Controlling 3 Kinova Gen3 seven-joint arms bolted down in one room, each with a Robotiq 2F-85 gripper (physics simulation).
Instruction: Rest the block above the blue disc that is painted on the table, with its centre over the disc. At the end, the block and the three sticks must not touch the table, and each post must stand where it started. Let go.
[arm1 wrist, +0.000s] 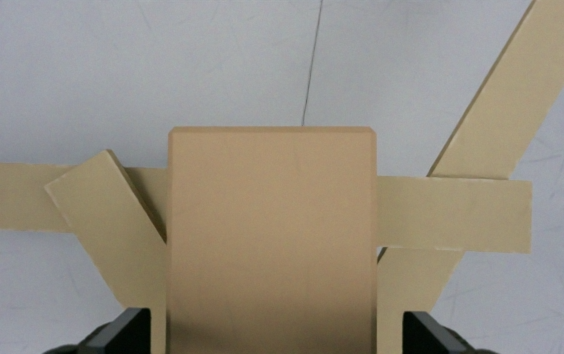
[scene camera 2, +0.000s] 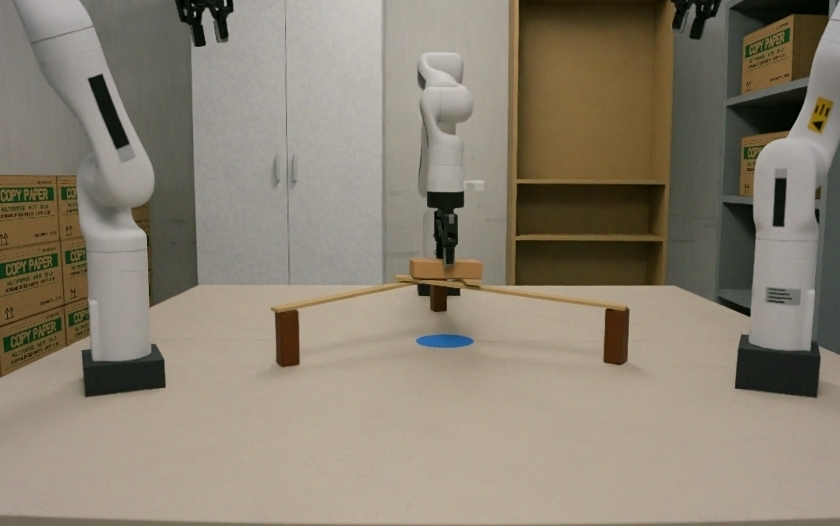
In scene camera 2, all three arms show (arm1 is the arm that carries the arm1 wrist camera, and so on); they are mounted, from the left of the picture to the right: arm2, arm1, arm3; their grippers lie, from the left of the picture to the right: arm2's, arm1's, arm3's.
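The orange-brown block (arm1 wrist: 272, 210) (scene camera 2: 427, 268) lies flat on the crossed middle of the three sticks. One stick (arm1 wrist: 454, 215) runs crosswise under it, another (arm1 wrist: 500, 100) slants at right, the third (arm1 wrist: 100, 200) at left. In the scene view the left stick (scene camera 2: 340, 295) reaches the left post (scene camera 2: 287, 337) and the right stick (scene camera 2: 551, 298) the right post (scene camera 2: 615, 335); the back post (scene camera 2: 438, 298) is upright. The blue disc (scene camera 2: 444, 340) shows lower in the picture, in line with the block. Arm1's gripper (arm1 wrist: 276, 332) (scene camera 2: 447, 257) is open around the block, gaps on both sides. Arm2's gripper (scene camera 2: 210, 40) and arm3's gripper (scene camera 2: 687, 32) are open, high up.
Arm2's base (scene camera 2: 123, 371) stands at the left of the table (scene camera 2: 433, 446), arm3's base (scene camera 2: 777, 366) at the right. Arm1 stands at the back. A cabinet (scene camera 2: 241, 123), a wooden shelf unit (scene camera 2: 513, 154) and paper boxes (scene camera 2: 27, 216) are beyond the table.
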